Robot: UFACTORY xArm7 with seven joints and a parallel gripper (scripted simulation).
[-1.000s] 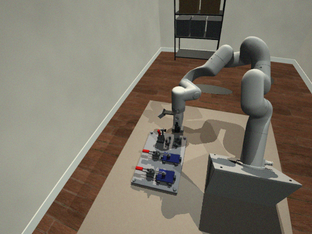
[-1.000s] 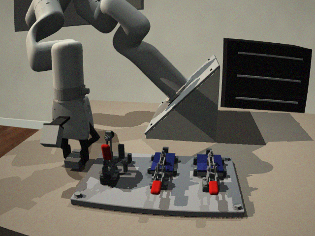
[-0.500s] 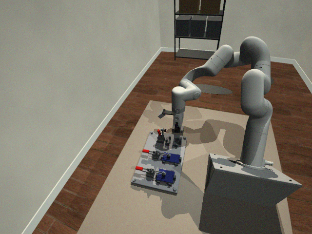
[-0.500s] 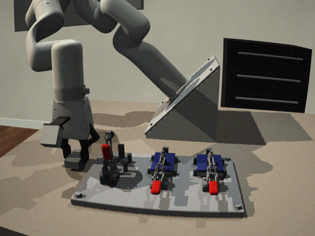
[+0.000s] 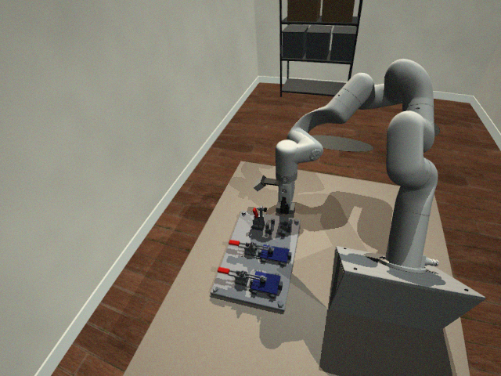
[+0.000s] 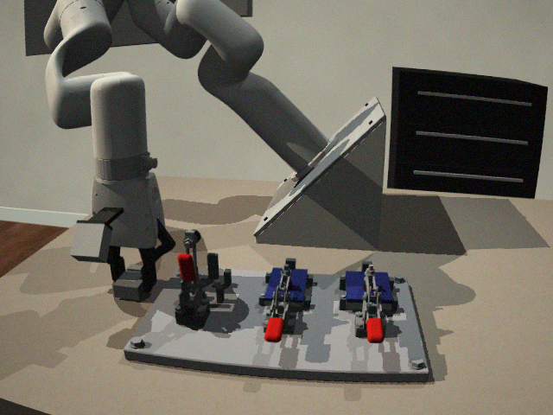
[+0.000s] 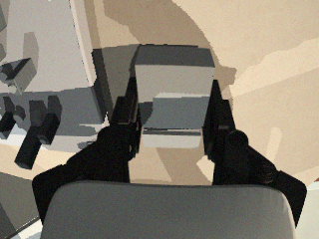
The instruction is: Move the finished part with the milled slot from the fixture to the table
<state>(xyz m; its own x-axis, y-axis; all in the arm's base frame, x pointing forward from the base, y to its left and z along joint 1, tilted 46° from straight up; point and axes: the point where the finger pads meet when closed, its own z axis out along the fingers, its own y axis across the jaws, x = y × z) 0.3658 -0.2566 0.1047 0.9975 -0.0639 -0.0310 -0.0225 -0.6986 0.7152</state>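
Right now my hand is 10 mm past the grey finished part and 10 mm above it. Round my hand: grey fixture plate 60 mm ahead, 220 mm to the left, 20 mm below; blue blank 230 mm to the left.
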